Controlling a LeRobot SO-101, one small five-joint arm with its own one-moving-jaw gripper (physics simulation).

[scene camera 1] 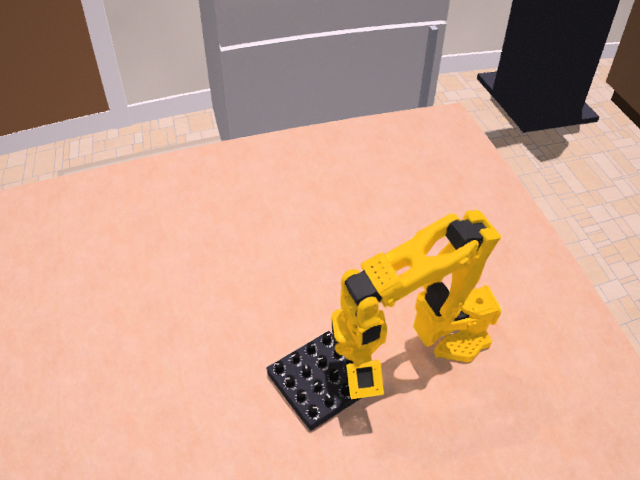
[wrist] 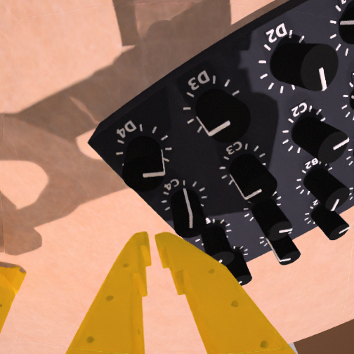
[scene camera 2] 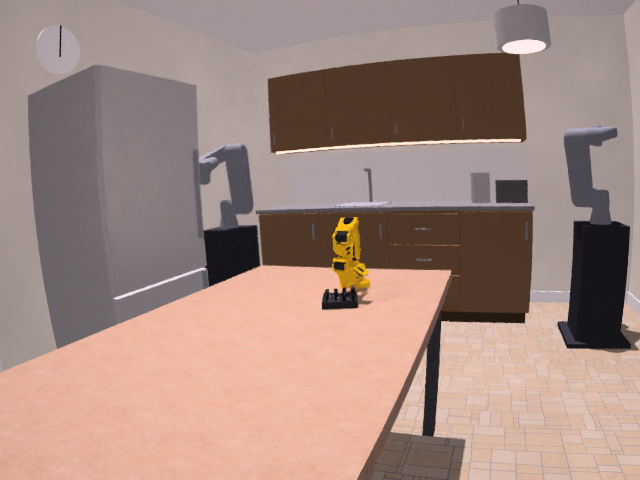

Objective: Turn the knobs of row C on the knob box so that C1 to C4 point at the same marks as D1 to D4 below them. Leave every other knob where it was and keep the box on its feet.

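Seen in the pictures: hand, tool point: [scene camera 2: 345, 286]; arm's base, link origin: [scene camera 1: 442, 335] [scene camera 2: 353, 287].
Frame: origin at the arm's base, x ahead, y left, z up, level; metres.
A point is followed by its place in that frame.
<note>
The black knob box [scene camera 1: 292, 370] {x 0.233, y 0.004, z 0.022 m} [scene camera 2: 339, 304] {x 0.250, y 0.039, z 0.015 m} [wrist: 167, 102] sits flat on the table. In the wrist view, knob D4 [wrist: 143, 167] has its line across the picture, while the line on C4 [wrist: 187, 212] runs roughly up and down. The lines on D3 [wrist: 222, 116] and C3 [wrist: 253, 175] slant alike. The line on D2 [wrist: 305, 65] points down, that on C2 [wrist: 320, 137] to the upper right. C1 and D1 are cut off or hidden. My gripper [wrist: 152, 237] is shut and empty; its tips show just below C4 in the wrist view. The arm hides the tips in scene camera 1.
The box stands on the pink table [scene camera 1: 180, 284] {x 0.366, y -0.203, z 0.000 m} [scene camera 2: 232, 372] {x 0.723, y -0.026, z 0.000 m} beside the arm's base [scene camera 1: 462, 346] {x -0.013, y 0.036, z 0.018 m}. Knobs of rows A and B stand close behind C4 and C3 in the wrist view. The yellow wrist frame [scene camera 1: 365, 395] {x 0.164, y 0.098, z 0.090 m} overhangs one side of the box.
</note>
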